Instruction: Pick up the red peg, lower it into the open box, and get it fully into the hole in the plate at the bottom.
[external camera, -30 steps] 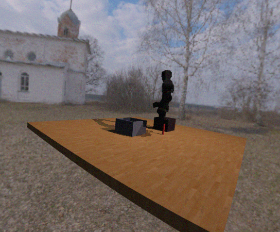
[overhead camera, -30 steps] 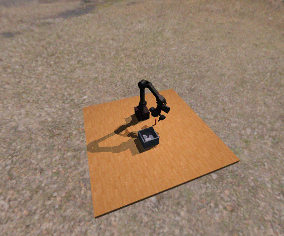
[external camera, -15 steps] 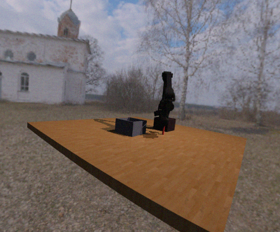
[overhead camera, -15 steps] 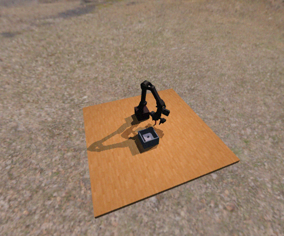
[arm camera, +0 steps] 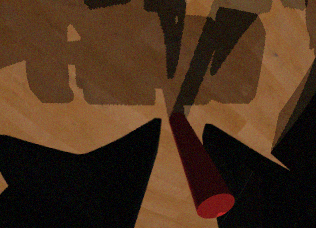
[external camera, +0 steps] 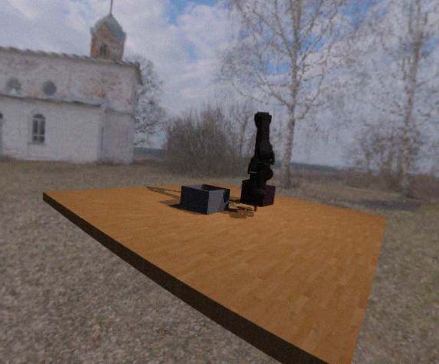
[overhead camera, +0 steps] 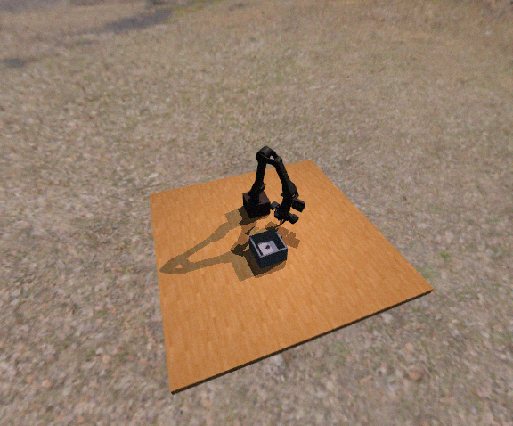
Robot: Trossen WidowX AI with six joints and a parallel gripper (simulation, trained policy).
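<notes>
Right now the plate is 170 mm to the right of my gripper tip, 170 mm ahead of it and 20 mm above it. From my gripper tip the other things lie so: red peg 10 mm above; then box 170 mm to the right, 170 mm ahead.
</notes>
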